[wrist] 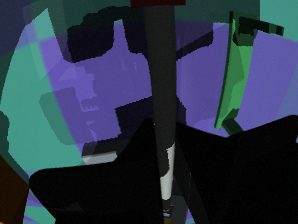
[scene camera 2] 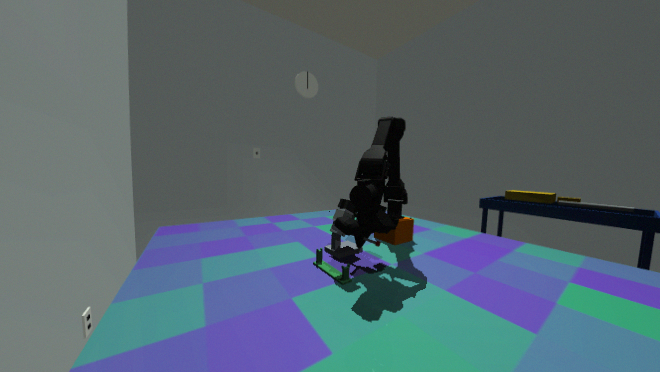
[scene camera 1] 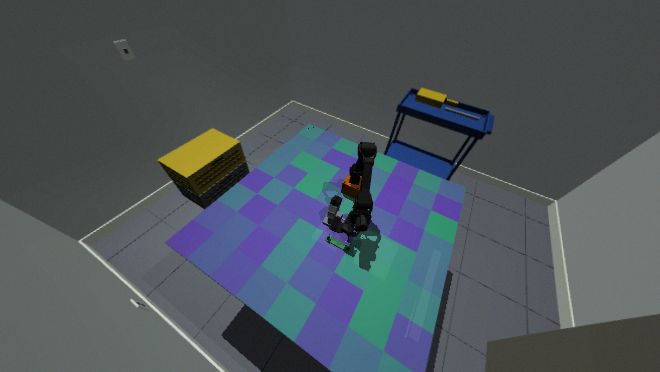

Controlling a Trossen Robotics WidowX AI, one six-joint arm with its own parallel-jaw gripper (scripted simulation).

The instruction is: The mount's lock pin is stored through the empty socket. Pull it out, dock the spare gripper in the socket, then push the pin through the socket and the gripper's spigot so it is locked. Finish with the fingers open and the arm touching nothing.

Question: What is my gripper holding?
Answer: A lock pin.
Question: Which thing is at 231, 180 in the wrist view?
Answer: My gripper.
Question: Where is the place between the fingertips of my gripper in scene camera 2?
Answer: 358, 247
